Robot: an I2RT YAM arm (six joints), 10 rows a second.
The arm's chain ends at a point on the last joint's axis. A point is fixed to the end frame.
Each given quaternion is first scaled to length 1.
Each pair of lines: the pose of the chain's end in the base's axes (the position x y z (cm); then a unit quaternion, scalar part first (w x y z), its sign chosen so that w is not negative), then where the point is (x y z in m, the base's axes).
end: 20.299 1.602 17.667 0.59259 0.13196 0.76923 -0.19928
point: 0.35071 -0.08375 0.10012
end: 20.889 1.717 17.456 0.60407 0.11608 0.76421 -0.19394
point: 0.36132 -0.07866 0.10234
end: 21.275 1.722 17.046 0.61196 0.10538 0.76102 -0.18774
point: 0.36858 -0.07504 0.10089
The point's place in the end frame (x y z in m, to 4 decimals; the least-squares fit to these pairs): 0.0383 -0.0120 0.1898
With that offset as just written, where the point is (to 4 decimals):
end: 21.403 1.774 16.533 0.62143 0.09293 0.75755 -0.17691
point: 0.3741 -0.0691 0.0985
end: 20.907 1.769 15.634 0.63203 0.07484 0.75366 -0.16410
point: 0.3741 -0.0621 0.0928
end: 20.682 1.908 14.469 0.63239 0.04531 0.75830 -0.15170
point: 0.3756 -0.0516 0.0802
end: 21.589 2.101 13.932 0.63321 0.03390 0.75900 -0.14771
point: 0.3861 -0.0463 0.0750
